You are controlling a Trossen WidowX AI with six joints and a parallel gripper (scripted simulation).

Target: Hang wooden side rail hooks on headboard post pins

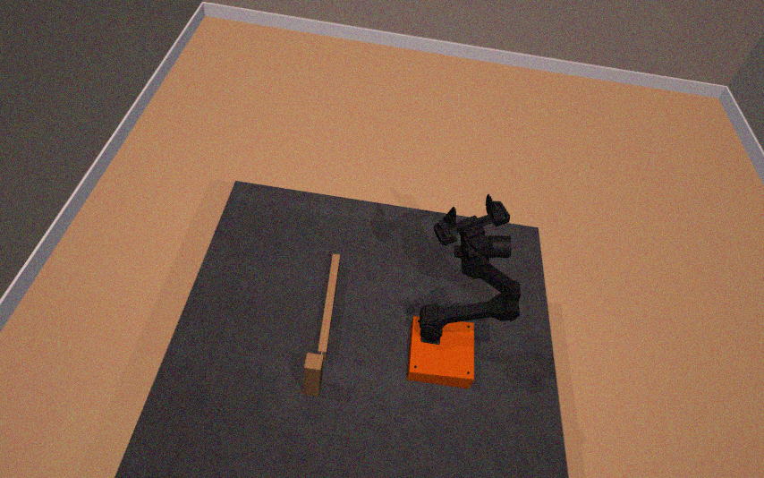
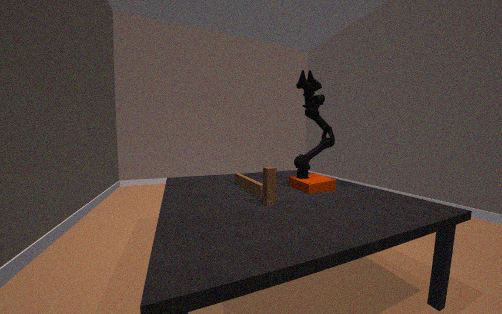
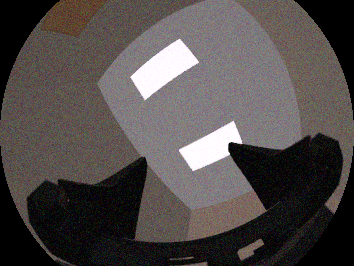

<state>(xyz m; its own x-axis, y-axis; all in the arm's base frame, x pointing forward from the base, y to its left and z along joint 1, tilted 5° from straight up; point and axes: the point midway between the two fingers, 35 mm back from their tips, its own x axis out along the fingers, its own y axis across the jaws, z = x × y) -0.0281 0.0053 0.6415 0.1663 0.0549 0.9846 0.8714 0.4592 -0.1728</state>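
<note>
Right now my gripper tip is 330 mm short of the wooden headboard post, 200 mm to the right of it and 650 mm above it.
</note>
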